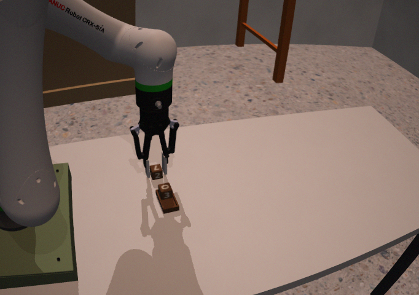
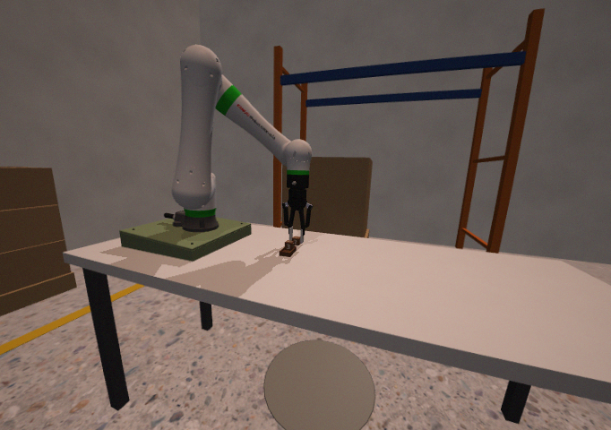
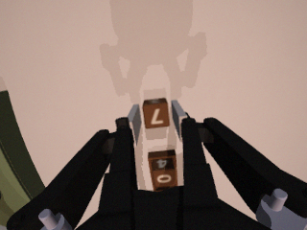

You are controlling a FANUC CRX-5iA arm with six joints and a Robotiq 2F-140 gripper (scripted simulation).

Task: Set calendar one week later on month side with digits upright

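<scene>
Right now my hand is 110 mm to the left of the brown tray and 30 mm above it.
</scene>
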